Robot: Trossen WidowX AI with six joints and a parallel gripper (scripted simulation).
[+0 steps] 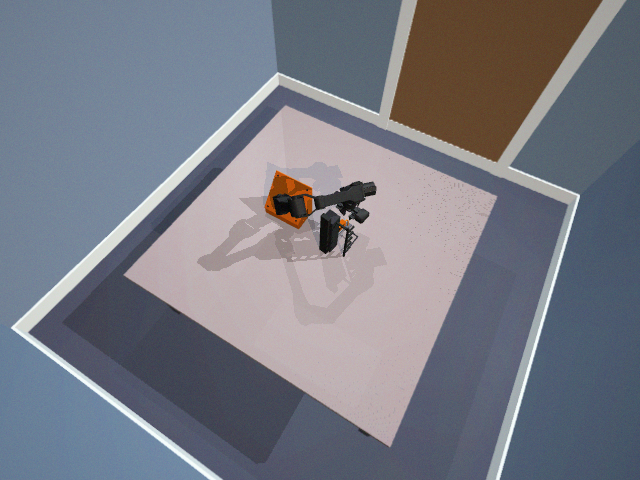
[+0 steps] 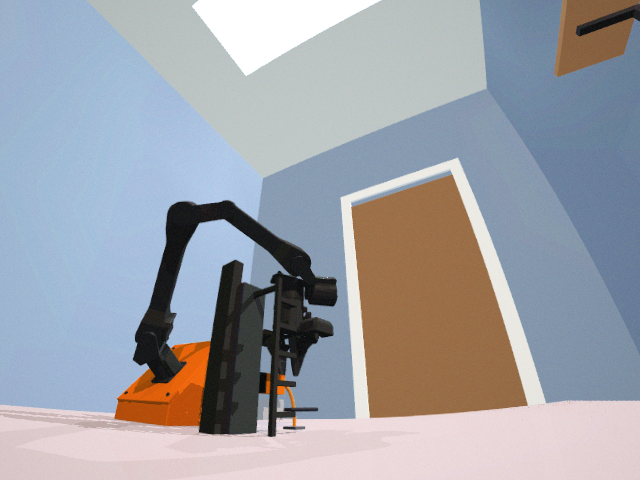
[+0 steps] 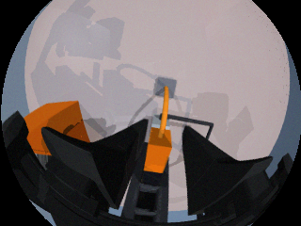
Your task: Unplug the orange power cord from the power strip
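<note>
Now: the orange plug 6 cm to the right of my gripper tip, 1 cm below it and 1 cm behind it. Also, from my gripper tip: thin dark rack (14 cm to the right, 7 cm ahead, 3 cm above).
</note>
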